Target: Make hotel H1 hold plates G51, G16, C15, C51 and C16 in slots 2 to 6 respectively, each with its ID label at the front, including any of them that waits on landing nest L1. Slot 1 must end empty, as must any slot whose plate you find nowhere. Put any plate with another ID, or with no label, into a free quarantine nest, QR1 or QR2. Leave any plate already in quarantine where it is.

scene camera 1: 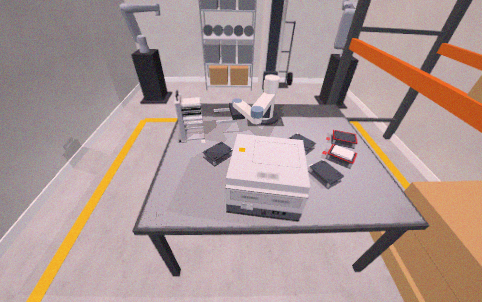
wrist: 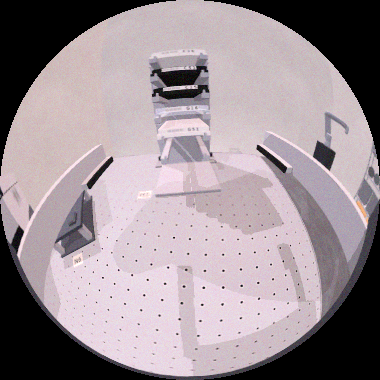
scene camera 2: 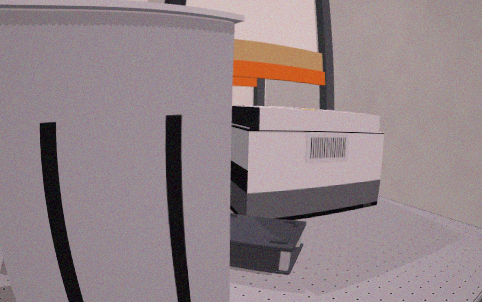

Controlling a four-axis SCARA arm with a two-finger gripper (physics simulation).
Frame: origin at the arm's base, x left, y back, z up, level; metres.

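Seen in the pictures: gripper, fingertip midpoint: [scene camera 1: 214,116] [wrist: 183,138]; arm's base at its link origin: [scene camera 1: 263,117].
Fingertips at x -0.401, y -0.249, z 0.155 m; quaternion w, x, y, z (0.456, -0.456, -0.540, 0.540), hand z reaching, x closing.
Observation:
Offsets run from my fingertips to a thing's middle. "pt": to the spot under its first point.
Hotel H1 {dx -0.185, dy -0.041, dz +0.027 m} [scene camera 1: 181,120] [wrist: 167,185] stands at the table's left rear. In the wrist view its labels face the camera: C16 {dx -0.156, dy -0.026, dz +0.128 m} [wrist: 181,52] on top, then black C51 {dx -0.156, dy -0.026, dz +0.092 m} [wrist: 182,75], black C15 {dx -0.156, dy -0.026, dz +0.057 m} [wrist: 180,93], clear or white G16 {dx -0.156, dy -0.026, dz +0.022 m} [wrist: 175,109] and white G51 {dx -0.156, dy -0.025, dz -0.014 m} [wrist: 185,127]. The lowest rails, under G51, hold no plate. My gripper [scene camera 1: 215,116] [wrist: 183,138] is open and empty, in front of the hotel and apart from it. A white plate {dx +0.859, dy -0.305, dz -0.085 m} [scene camera 1: 343,152] lies on one red-edged nest; the other red-edged nest {dx +0.957, dy -0.116, dz -0.115 m} [scene camera 1: 344,136] shows a dark top. L1's label cannot be read.
A large white instrument {dx +0.313, dy -0.549, dz -0.022 m} [scene camera 1: 267,165] [scene camera 2: 315,165] stands mid-table. Dark nests {pt dx +0.039, dy -0.286, dz -0.093 m} [scene camera 1: 218,151] {pt dx +0.690, dy -0.477, dz -0.093 m} [scene camera 1: 326,172] {pt dx +0.640, dy -0.190, dz -0.092 m} [scene camera 1: 305,142] lie around it. A dark nest {dx +0.035, dy -0.277, dz -0.115 m} [wrist: 80,225] shows beside the left finger. A grey body {pt dx -0.248, dy -0.043, dz +0.085 m} [scene camera 2: 115,150] fills the left of scene camera 2.

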